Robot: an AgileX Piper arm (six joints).
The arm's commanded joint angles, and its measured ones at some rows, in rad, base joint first. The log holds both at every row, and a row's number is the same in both.
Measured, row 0:
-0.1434, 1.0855, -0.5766, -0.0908, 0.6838, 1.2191
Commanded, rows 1 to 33:
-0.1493, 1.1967, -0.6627, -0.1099, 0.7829, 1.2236
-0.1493, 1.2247, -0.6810, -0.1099, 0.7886, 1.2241
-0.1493, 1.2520, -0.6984, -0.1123, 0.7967, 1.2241
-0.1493, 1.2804, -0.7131, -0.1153, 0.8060, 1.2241
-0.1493, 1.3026, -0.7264, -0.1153, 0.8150, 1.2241
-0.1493, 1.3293, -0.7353, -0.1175, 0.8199, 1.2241
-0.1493, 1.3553, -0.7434, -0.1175, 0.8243, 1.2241
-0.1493, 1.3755, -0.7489, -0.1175, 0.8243, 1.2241
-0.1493, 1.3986, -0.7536, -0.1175, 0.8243, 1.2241
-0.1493, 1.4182, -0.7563, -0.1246, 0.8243, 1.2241
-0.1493, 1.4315, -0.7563, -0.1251, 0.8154, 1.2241
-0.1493, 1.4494, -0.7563, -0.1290, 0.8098, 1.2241
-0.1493, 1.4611, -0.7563, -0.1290, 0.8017, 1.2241
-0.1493, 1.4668, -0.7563, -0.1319, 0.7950, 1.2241
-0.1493, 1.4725, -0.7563, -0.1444, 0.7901, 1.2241
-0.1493, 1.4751, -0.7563, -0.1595, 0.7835, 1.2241
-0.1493, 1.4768, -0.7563, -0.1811, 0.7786, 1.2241
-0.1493, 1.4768, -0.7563, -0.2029, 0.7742, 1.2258
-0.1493, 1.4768, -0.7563, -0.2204, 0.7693, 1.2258
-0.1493, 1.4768, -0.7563, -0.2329, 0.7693, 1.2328
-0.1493, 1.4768, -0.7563, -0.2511, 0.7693, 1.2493
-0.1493, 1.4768, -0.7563, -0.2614, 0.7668, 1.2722
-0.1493, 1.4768, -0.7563, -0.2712, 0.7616, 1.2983
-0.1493, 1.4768, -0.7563, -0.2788, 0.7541, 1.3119
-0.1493, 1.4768, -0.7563, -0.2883, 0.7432, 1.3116
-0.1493, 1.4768, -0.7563, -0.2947, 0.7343, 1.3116
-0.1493, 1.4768, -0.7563, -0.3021, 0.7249, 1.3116
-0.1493, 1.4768, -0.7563, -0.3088, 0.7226, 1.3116
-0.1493, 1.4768, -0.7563, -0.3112, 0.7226, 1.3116
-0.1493, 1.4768, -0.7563, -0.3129, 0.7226, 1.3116
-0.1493, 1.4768, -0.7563, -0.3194, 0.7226, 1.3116
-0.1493, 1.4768, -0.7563, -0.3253, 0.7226, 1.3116
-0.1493, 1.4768, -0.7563, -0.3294, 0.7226, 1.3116
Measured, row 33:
-0.1449, 1.4767, -0.7513, -0.2969, 0.7320, 1.3073
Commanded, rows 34 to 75:
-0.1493, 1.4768, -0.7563, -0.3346, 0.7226, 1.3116
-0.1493, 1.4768, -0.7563, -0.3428, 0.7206, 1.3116
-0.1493, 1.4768, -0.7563, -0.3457, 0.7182, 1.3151
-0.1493, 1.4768, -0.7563, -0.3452, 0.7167, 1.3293
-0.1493, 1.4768, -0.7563, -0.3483, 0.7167, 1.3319
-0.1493, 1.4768, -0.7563, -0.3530, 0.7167, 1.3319
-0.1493, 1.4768, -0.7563, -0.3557, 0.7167, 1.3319
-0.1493, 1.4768, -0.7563, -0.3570, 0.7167, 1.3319
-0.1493, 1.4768, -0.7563, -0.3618, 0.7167, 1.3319
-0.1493, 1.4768, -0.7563, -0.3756, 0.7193, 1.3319
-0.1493, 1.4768, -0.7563, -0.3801, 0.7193, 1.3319
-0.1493, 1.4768, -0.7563, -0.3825, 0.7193, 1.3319
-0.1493, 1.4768, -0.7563, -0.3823, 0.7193, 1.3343
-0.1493, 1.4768, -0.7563, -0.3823, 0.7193, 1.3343
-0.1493, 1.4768, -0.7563, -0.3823, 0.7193, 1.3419
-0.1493, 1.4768, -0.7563, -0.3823, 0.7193, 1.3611
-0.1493, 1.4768, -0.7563, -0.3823, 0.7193, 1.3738
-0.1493, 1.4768, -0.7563, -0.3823, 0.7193, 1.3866
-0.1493, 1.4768, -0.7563, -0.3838, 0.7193, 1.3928
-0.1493, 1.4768, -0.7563, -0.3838, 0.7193, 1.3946
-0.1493, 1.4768, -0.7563, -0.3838, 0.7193, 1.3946
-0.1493, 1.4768, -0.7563, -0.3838, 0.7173, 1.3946
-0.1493, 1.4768, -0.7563, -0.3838, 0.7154, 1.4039
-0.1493, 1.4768, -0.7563, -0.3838, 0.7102, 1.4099
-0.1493, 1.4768, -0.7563, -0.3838, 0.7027, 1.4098
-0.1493, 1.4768, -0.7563, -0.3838, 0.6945, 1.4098
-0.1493, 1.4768, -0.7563, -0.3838, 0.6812, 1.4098
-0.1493, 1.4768, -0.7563, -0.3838, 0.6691, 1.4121
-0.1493, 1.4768, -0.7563, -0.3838, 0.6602, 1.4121
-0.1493, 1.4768, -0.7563, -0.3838, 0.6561, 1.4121
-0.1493, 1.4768, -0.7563, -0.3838, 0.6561, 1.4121
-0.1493, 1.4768, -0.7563, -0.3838, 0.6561, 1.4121
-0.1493, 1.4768, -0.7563, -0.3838, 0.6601, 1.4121
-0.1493, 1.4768, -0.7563, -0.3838, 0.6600, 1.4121
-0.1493, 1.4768, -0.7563, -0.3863, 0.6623, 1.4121
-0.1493, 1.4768, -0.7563, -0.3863, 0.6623, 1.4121
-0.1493, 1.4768, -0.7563, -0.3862, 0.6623, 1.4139
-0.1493, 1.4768, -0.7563, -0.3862, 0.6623, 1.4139
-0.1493, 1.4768, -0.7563, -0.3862, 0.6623, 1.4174
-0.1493, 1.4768, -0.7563, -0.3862, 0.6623, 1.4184
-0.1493, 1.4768, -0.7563, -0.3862, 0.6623, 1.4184
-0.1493, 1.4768, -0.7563, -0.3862, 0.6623, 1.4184
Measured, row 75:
-0.1449, 1.4767, -0.7513, -0.3709, 0.6700, 1.4118
